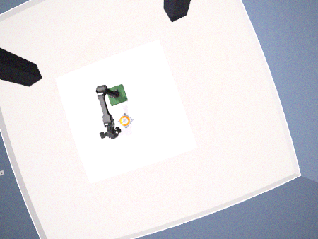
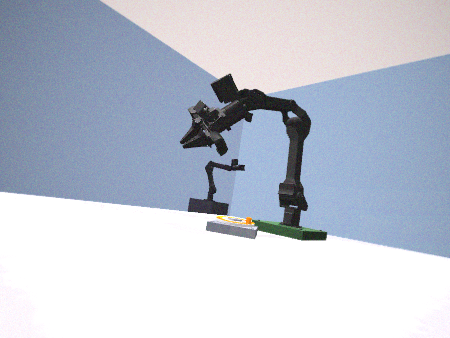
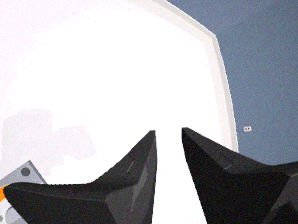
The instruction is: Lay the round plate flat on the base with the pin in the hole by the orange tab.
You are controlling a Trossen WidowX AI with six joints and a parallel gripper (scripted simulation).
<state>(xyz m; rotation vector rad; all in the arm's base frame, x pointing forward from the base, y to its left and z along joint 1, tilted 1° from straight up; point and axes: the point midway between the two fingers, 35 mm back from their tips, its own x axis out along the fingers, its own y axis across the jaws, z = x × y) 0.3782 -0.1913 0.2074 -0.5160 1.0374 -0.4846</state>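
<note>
Right now the round plate is 90 mm behind my gripper tip, 180 mm to the left of it and 180 mm below it. Also, from my gripper tip: grey base 90 mm behind, 150 mm to the left, 190 mm below.
</note>
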